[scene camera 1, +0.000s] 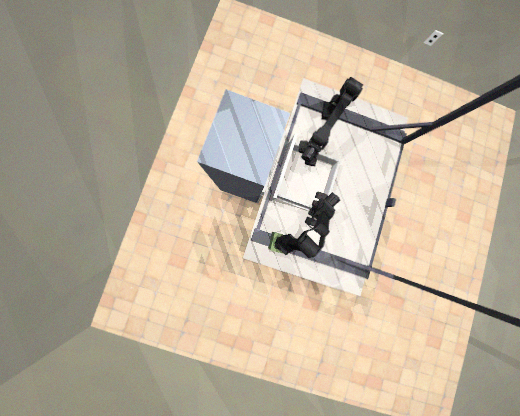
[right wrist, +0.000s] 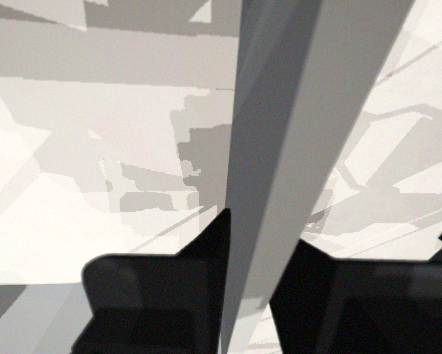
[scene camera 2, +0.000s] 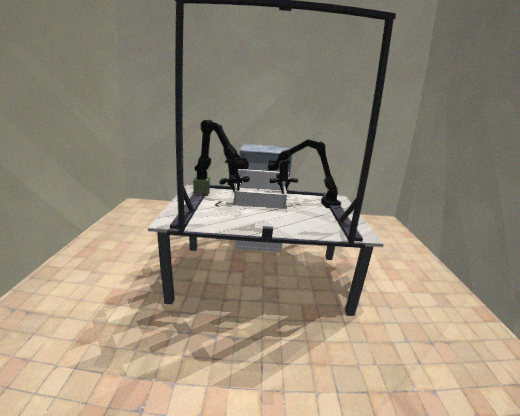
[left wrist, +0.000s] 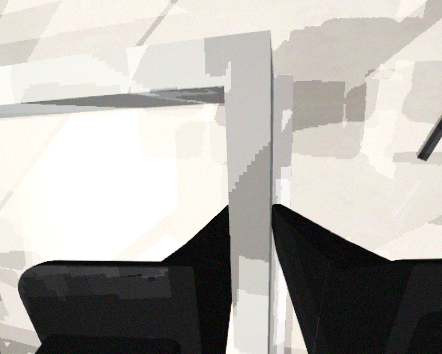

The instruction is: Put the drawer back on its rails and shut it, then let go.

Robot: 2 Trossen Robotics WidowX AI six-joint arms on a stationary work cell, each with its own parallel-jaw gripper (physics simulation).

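Frame: origin at the left arm's base, x ahead, y left, z up, level; centimetres.
Seen in the pictures: left gripper, fingertip midpoint: [scene camera 1: 312,207] [left wrist: 253,213]; right gripper, fingertip midpoint: [right wrist: 239,214] [scene camera 2: 283,193]; left arm's base, origin of the base link: [scene camera 1: 281,243] [scene camera 2: 201,178]; right arm's base, origin of the base link: [scene camera 1: 331,109] [scene camera 2: 331,199].
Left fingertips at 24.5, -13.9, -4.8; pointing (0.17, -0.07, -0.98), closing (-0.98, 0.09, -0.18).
Observation:
Pixels of each thing's top centre, then the offset from my left fingertips to it, as dx, dy, dz. "*": a spot on its surface instead. Level surfaces: height alone.
- pale grey drawer, surface spot: [scene camera 2: 260,200] * +15.3, -7.3, -1.5
- white table, its level: dz -6.0
- blue-grey cabinet, middle of its top: [scene camera 1: 244,136] [scene camera 2: 266,148] +20.7, +46.7, +22.3
- thin dark bent tool, middle of its top: [scene camera 2: 219,203] -10.3, -4.7, -5.5
The pale grey drawer [scene camera 1: 333,175] [scene camera 2: 260,200] is a shallow box over the white table [scene camera 1: 380,175] [scene camera 2: 300,225], apart from the blue-grey cabinet [scene camera 1: 243,135] [scene camera 2: 265,150]. Its taller end panel [scene camera 2: 259,178] faces the cabinet. My left gripper [scene camera 1: 314,209] [scene camera 2: 235,187] [left wrist: 253,213] is shut on one side wall of the drawer, with a finger against each face. My right gripper [scene camera 1: 307,153] [scene camera 2: 284,187] [right wrist: 239,214] is shut on the opposite side wall. That wall runs slanted between its fingers in the right wrist view. The cabinet's rails do not show. Whether the drawer's underside touches the table is unclear.
The cabinet stands beyond the table edge, beside the drawer's panel end. A green block [scene camera 1: 275,242] [scene camera 2: 201,186] is at the left arm's base. A thin dark bent tool [scene camera 2: 218,204] [left wrist: 431,140] lies on the table outside the left-held wall. Dark frame posts [scene camera 2: 180,115] [scene camera 2: 372,125] rise from the table's sides.

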